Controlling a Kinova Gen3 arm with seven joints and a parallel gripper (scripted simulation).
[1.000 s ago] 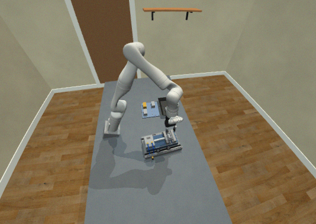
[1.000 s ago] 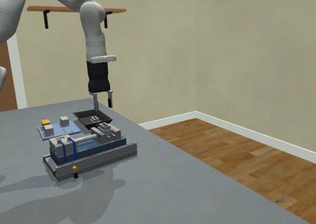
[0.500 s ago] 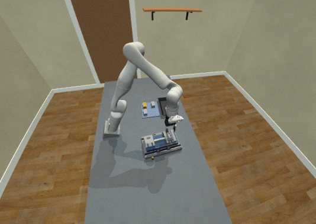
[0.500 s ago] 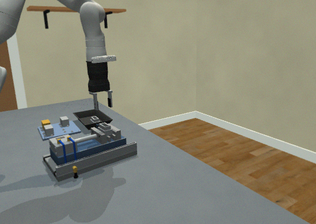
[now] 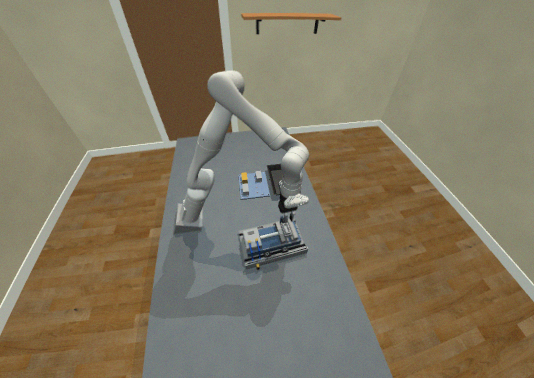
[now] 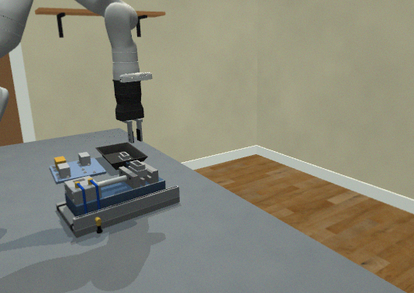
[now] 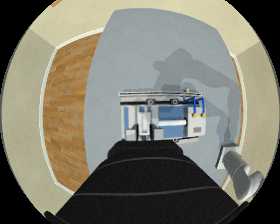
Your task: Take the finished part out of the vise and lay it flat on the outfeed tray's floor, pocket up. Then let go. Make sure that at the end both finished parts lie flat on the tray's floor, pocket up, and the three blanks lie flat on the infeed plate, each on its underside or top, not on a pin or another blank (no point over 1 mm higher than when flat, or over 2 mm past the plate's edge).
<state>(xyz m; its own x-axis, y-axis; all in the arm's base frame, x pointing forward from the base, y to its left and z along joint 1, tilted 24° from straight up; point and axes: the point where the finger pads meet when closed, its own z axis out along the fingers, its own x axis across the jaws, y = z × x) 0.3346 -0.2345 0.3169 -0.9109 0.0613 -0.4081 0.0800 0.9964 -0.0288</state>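
The rail lies 160 mm below my hand, 90 mm to the right of it and 80 mm behind it. Round my hand: light blue fixture plate (380 mm to the left, 200 mm below, 40 mm behind).
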